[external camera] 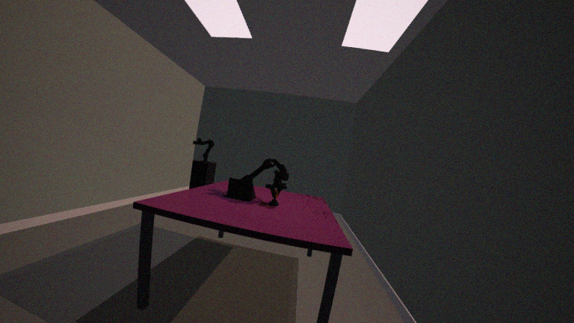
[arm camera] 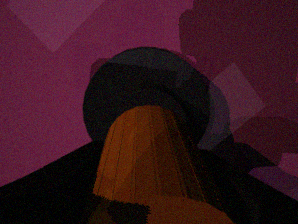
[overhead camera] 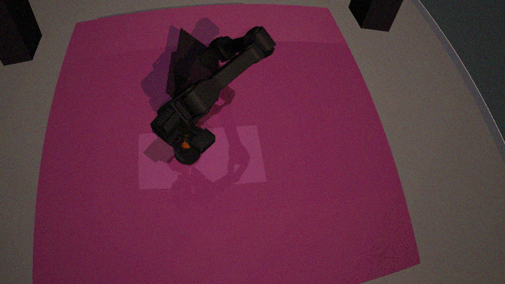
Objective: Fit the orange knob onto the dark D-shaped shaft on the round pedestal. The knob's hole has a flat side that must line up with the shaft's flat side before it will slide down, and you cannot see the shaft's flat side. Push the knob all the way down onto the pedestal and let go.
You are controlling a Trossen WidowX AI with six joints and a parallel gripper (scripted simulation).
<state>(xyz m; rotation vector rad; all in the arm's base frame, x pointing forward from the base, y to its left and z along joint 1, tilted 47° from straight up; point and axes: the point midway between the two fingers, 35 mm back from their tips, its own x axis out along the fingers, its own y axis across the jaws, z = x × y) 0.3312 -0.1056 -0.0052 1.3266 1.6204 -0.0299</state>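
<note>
Right now my gripper tip is 20 mm below the orange knob. Round my gripper tip: dark round pedestal 40 mm below.
</note>
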